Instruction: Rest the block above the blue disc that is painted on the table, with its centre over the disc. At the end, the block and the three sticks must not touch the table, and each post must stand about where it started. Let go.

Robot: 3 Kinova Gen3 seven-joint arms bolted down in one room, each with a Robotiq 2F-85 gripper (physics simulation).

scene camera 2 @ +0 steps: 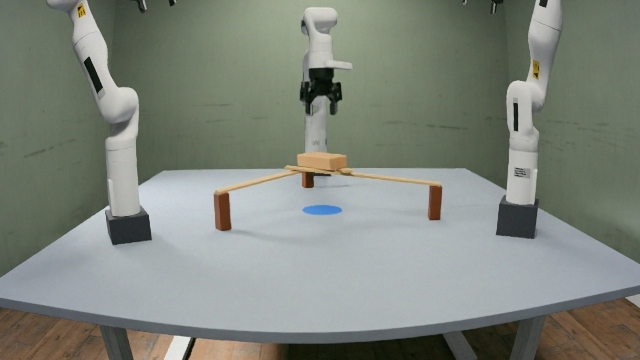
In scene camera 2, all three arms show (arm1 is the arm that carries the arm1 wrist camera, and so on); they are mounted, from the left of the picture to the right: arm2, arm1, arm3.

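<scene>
The tan block (321, 161) rests on the crossing of the sticks, raised above the blue disc (322, 210). The left stick (257, 182) slopes up from the top of the left post (222, 212). The right stick (395, 178) reaches in from the top of the right post (435, 202). The third stick is largely hidden by the block, near the back post (307, 181). All three posts stand upright. Arm1's gripper (321, 107) is open and empty, well above the block. Arm2's gripper (157, 3) and arm3's gripper (479, 4) show fingertips set apart at the top edge, open and empty.
Arm2's base (128, 226) stands at the left of the table (320, 285), arm3's base (517, 217) at the right. Arm1 is mounted at the back, behind the sticks. Green walls surround the table.
</scene>
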